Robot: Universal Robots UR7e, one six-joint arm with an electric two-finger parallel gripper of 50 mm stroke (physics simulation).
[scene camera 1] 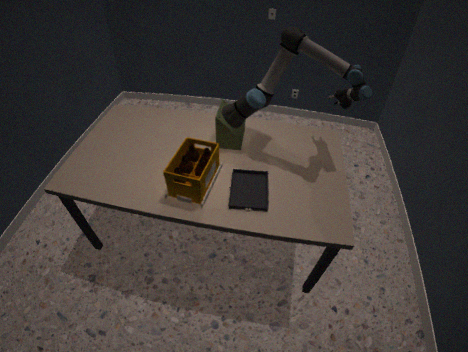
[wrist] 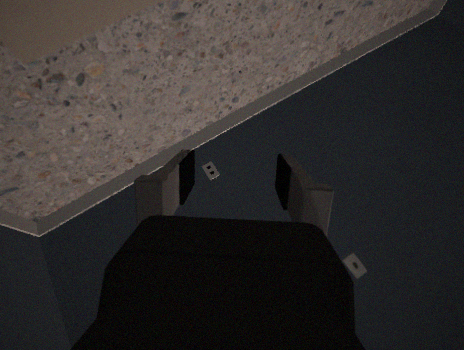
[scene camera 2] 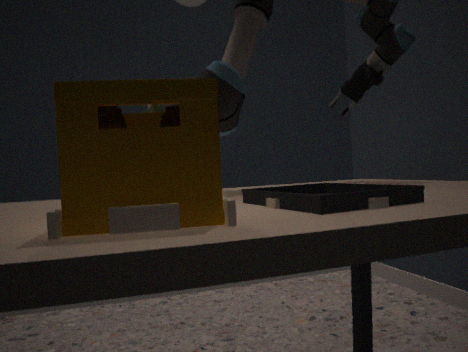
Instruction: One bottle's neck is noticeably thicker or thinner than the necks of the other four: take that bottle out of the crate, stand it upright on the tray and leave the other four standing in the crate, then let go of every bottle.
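Where they show: gripper, fingertip midpoint: (scene camera 1: 331, 100) (wrist: 235, 169) (scene camera 2: 336, 110); arm's base at its link origin: (scene camera 1: 231, 117).
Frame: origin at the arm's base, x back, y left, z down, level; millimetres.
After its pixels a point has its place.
A yellow crate (scene camera 1: 184, 189) @[x -521, y -188, z 74 mm] (scene camera 2: 140, 165) @[x -519, y -197, z 82 mm] stands upright on the table. Dark brown bottles (scene camera 1: 189, 165) @[x -391, y -183, z 39 mm] stand inside it, crowded and dim; their number and neck widths cannot be told. Parts of two dark bottles show through the crate's handle hole in scene camera 2, one at the left (scene camera 2: 111, 118) @[x -479, y -222, z 22 mm] and one at the right (scene camera 2: 171, 116) @[x -412, y -127, z 11 mm]. A black, low-walled tray (scene camera 1: 249, 190) @[x -433, y 127, z 153 mm] (scene camera 2: 290, 201) @[x -476, y 30, z 145 mm] lies to the right of the crate, with no bottle visible on it. My gripper (scene camera 1: 333, 99) @[x 144, y 631, z -90 mm] (scene camera 2: 338, 109) @[x 144, y 631, z -90 mm] (wrist: 235, 169) @[x 144, y 631, z -90 mm] is open and empty, high up and far to the right of crate and tray.
The table (scene camera 1: 125, 150) @[x -165, y -650, z 158 mm] (scene camera 2: 270, 240) @[x -649, y -104, z 161 mm] carries the arm's green base block (scene camera 1: 230, 136) @[x -111, y 5, z 60 mm] behind the crate. Small light brackets stand at the foot of the crate and the tray. The wrist view faces the floor (wrist: 110, 100) and a dark wall with sockets (wrist: 210, 170).
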